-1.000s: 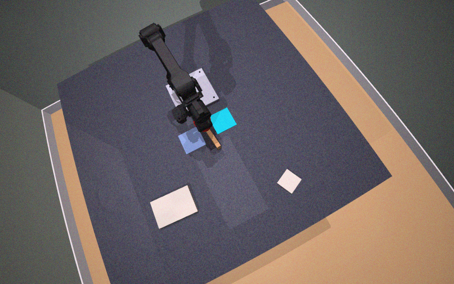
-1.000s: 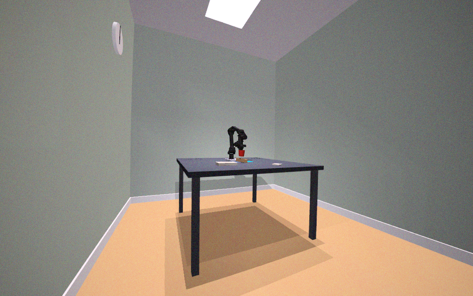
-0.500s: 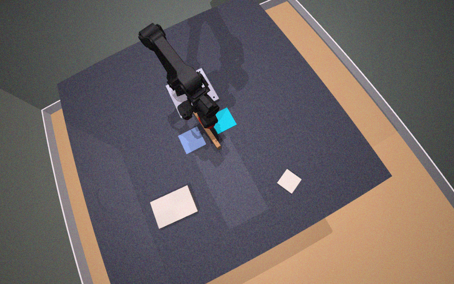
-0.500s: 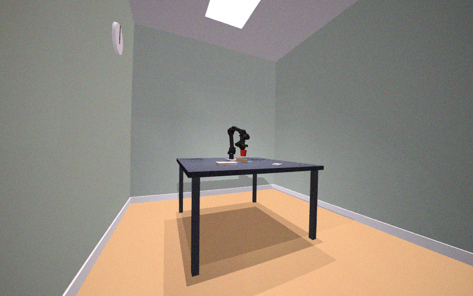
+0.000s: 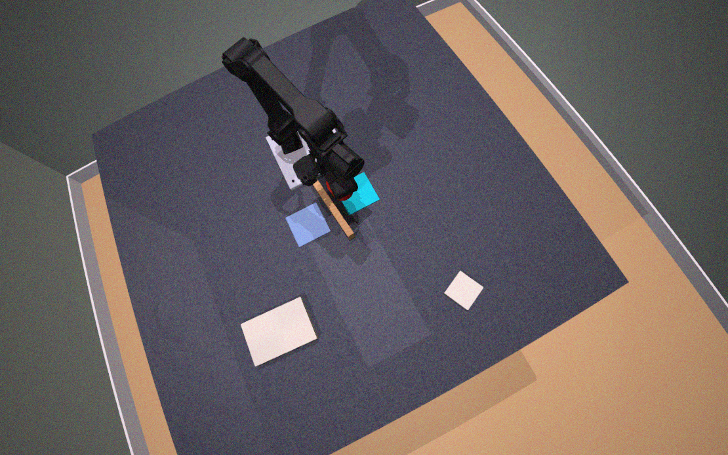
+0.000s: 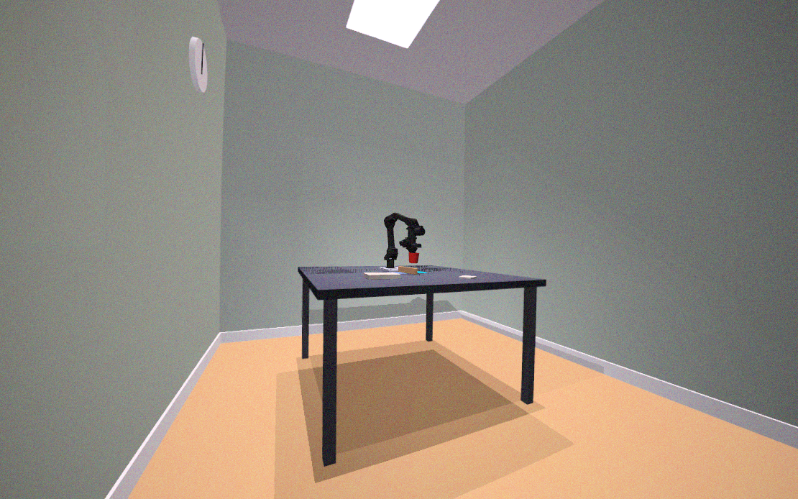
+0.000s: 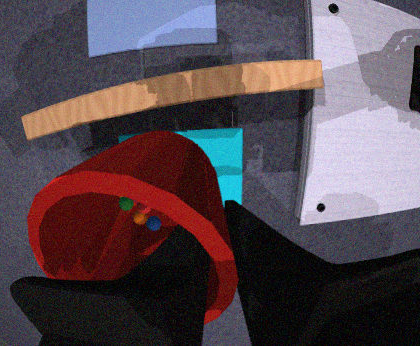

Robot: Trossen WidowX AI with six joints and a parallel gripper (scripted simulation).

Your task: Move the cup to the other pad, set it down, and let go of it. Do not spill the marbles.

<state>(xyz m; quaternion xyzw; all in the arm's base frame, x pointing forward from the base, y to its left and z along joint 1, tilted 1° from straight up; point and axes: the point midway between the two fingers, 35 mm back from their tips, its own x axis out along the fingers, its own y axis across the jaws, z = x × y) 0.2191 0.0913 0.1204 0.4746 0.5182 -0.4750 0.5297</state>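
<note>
Now: the cyan pad 11 cm below my gripper tip, 4 cm to the left of it and 2 cm ahead of it. Also, from my gripper tip: wooden bar (9 cm below, 4 cm to the right, 4 cm ahead); then light blue pad (13 cm to the right, 11 cm below, 6 cm ahead); then cup (3 cm ahead).
</note>
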